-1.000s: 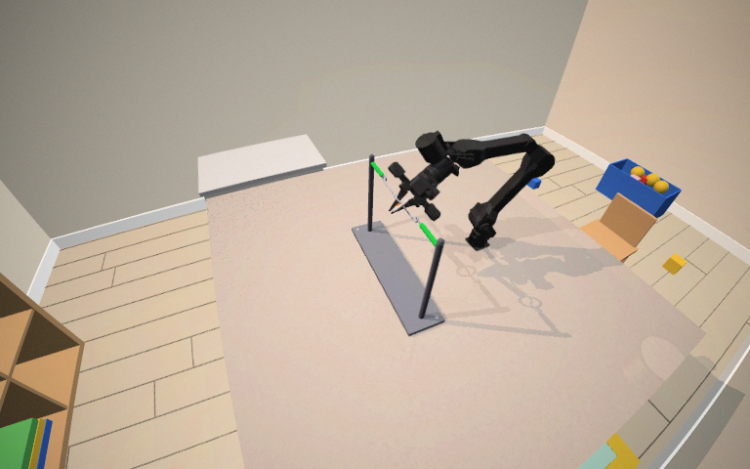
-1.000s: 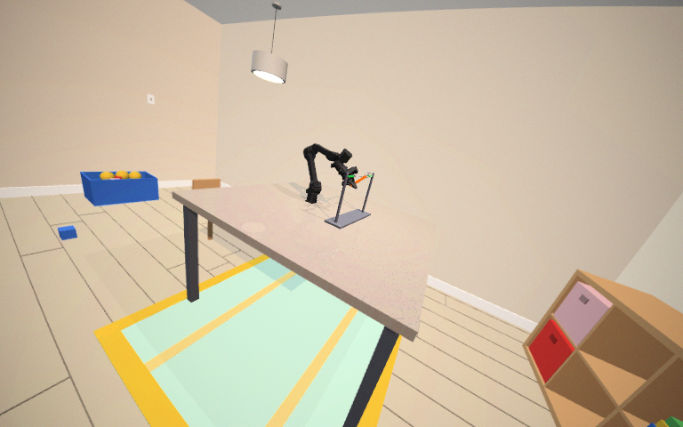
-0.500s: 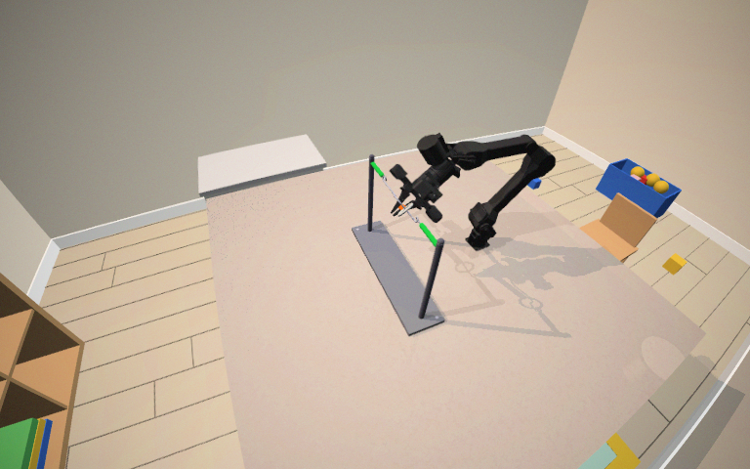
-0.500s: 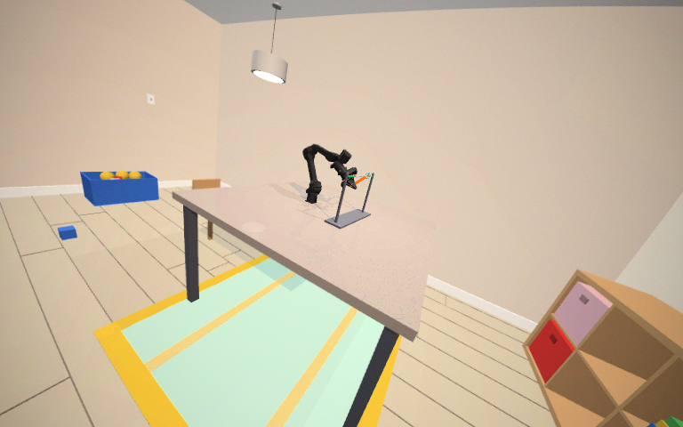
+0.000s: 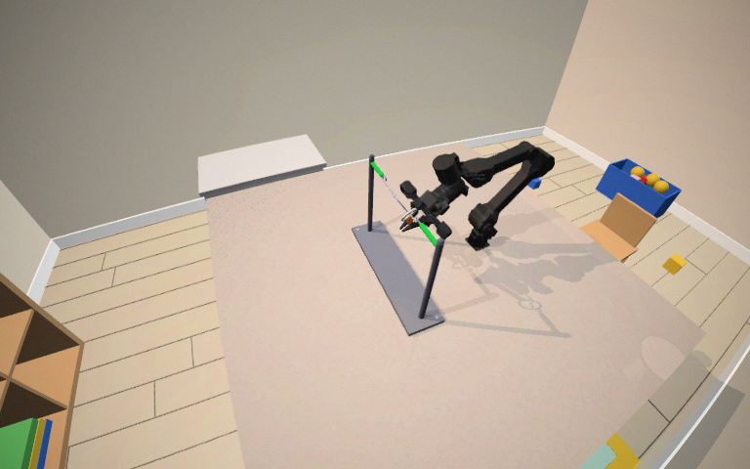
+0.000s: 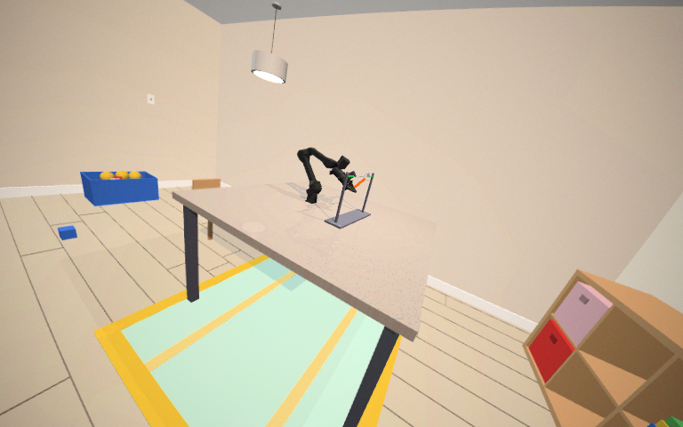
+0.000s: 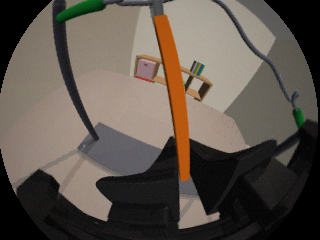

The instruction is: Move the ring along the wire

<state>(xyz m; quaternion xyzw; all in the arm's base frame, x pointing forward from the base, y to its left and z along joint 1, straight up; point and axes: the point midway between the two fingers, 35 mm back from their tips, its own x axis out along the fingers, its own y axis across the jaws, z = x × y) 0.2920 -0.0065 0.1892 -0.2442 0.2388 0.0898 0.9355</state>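
Now: the ring with orange handle 1 cm ahead of my gripper tip, 4 cm to the left of it and 8 cm above it.
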